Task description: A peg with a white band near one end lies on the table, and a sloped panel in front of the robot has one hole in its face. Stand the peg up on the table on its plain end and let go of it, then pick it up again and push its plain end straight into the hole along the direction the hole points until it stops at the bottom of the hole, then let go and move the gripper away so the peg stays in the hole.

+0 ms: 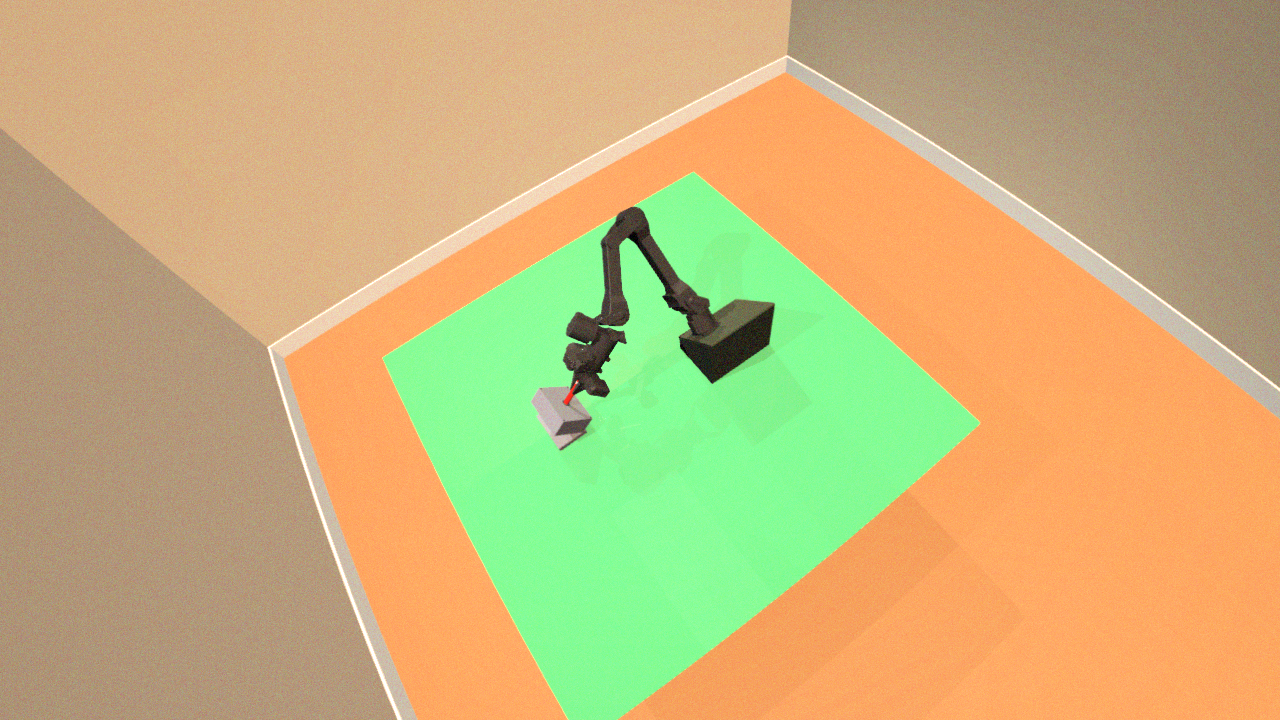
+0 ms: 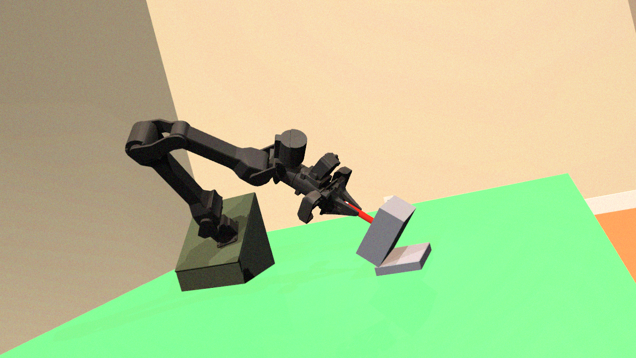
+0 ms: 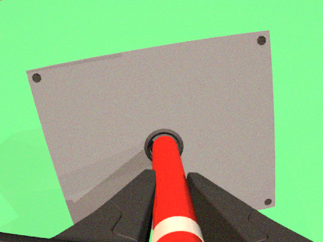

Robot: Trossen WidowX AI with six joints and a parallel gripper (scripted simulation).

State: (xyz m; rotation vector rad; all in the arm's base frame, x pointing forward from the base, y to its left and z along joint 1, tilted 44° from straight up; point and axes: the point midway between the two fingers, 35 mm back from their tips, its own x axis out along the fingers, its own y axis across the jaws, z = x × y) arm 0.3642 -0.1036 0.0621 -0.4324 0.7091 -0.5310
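Right now my gripper tip is 5 cm short of the grey sloped panel, 5 cm above it and 1 cm to the left of it. The rest, counted from my gripper tip: red peg (1 cm behind, 1 cm above); then flat grey foot (11 cm below, 7 cm ahead, 1 cm to the right).
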